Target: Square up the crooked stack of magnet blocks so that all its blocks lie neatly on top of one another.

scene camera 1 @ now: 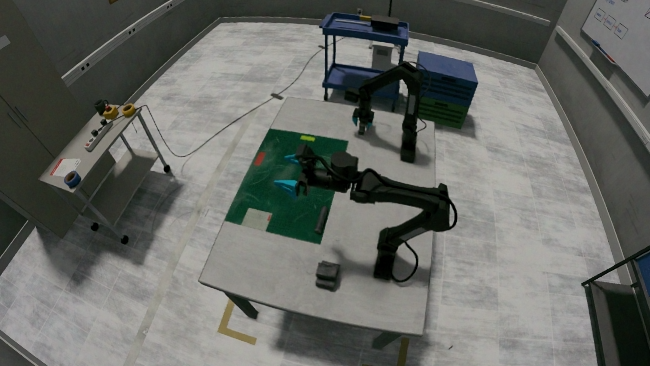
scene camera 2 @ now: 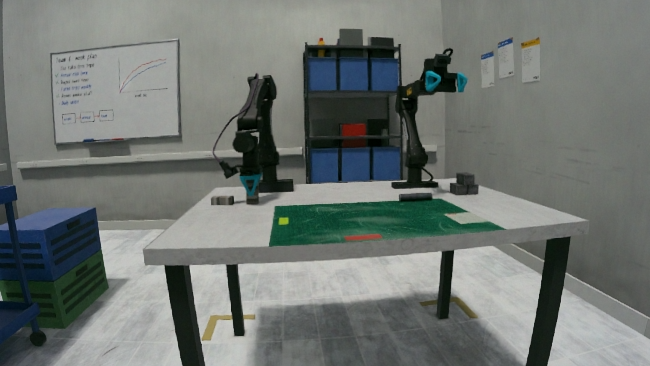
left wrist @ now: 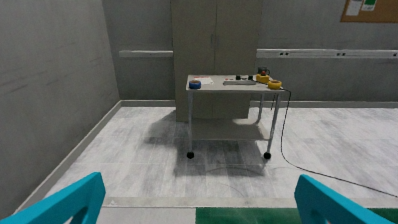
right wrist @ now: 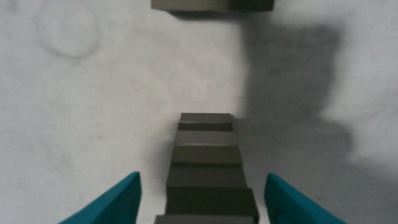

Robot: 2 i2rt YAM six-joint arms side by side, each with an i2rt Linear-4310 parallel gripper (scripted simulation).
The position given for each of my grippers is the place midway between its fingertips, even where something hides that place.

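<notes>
My left gripper (scene camera 2: 453, 79) is visible, and the left wrist view shows it (left wrist: 199, 182) too. My right gripper (right wrist: 203, 182) is in sight. A green mat (scene camera 2: 312, 224) is visible and appears again in scene camera 1, the mat (scene camera 1: 259, 204); in the right wrist view the mat is out of frame.
</notes>
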